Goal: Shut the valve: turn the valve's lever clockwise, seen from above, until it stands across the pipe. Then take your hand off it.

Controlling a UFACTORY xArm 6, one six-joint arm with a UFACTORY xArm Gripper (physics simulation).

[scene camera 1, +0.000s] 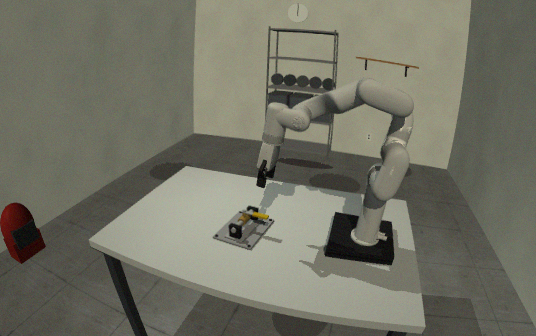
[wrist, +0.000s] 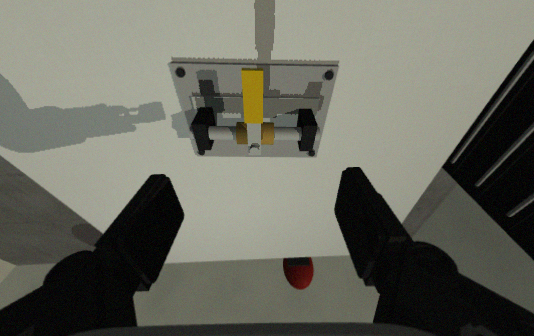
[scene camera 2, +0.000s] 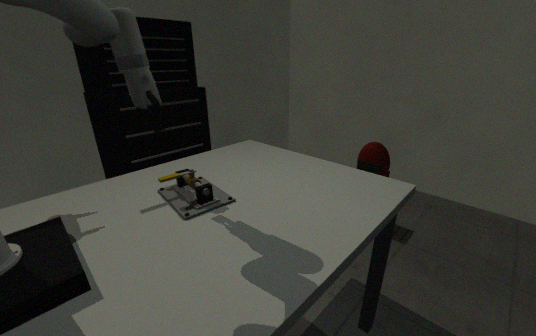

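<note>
The valve's yellow lever (scene camera 1: 261,216) (scene camera 2: 170,177) (wrist: 252,95) stands across the pipe (wrist: 222,133), at about a right angle to it in the wrist view. The brass valve body (scene camera 1: 244,219) (wrist: 268,133) sits midway between two black supports on a grey plate (scene camera 1: 245,243) (scene camera 2: 175,202) (wrist: 290,75). My gripper (scene camera 1: 266,181) (scene camera 2: 156,125) (wrist: 256,192) is wide open and empty. It hangs above the table, well clear of the lever and touching nothing. Its fingers are dark and hard to make out in scene camera 2.
The plate lies on the white table (scene camera 1: 165,215) (scene camera 2: 300,175). The arm's black base block (scene camera 1: 360,255) (scene camera 2: 45,265) stands at the right in scene camera 1. A black cabinet (scene camera 2: 150,118) (wrist: 500,165) and a red object (scene camera 1: 22,212) (scene camera 2: 375,152) (wrist: 298,275) are beyond the table.
</note>
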